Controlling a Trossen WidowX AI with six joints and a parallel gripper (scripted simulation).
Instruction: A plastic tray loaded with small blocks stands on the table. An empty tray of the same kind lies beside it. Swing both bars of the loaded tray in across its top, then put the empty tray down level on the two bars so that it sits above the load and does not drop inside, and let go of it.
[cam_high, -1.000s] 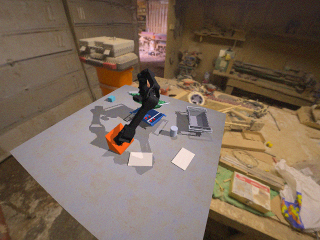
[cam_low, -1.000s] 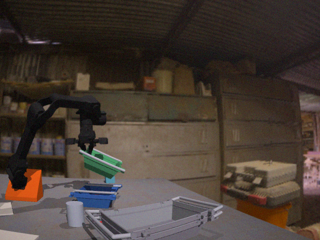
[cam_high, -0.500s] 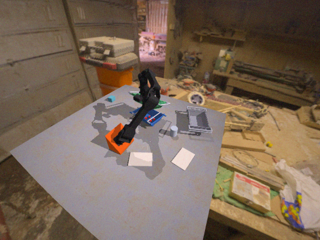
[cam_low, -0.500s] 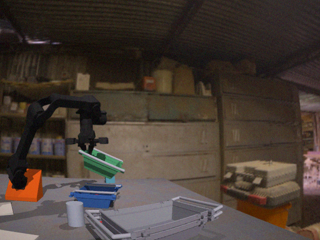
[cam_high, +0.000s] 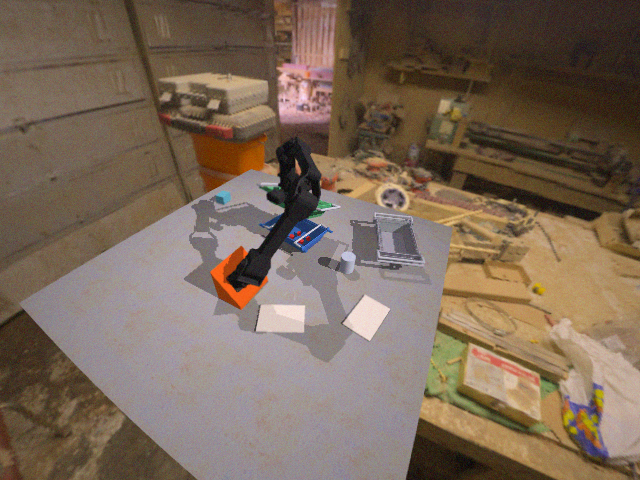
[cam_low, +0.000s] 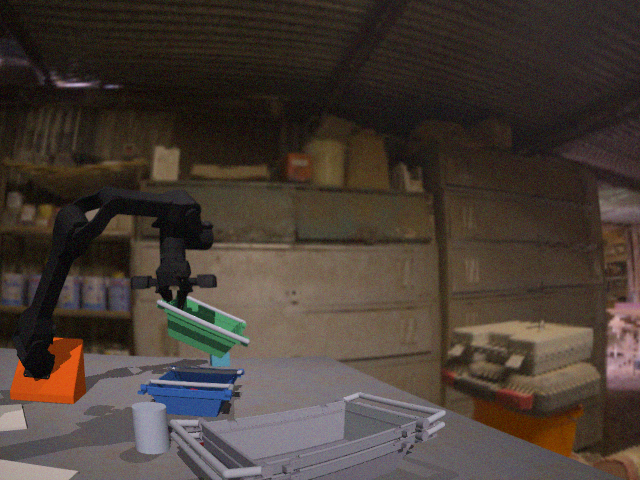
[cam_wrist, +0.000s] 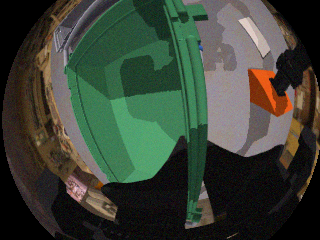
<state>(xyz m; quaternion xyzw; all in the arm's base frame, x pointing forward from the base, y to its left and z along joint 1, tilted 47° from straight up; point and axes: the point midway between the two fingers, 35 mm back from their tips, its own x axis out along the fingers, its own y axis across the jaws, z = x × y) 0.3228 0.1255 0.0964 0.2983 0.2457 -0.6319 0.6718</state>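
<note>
The green tray is 7 cm ahead of my gripper tip and 1 cm above it. The rest, counted from my gripper tip: teal block 50 cm to the left, 16 cm below, 9 cm ahead; red block 27 cm to the right, 17 cm below, 5 cm ahead; grey cylinder 29 cm to the right, 15 cm below, 2 cm behind.
</note>
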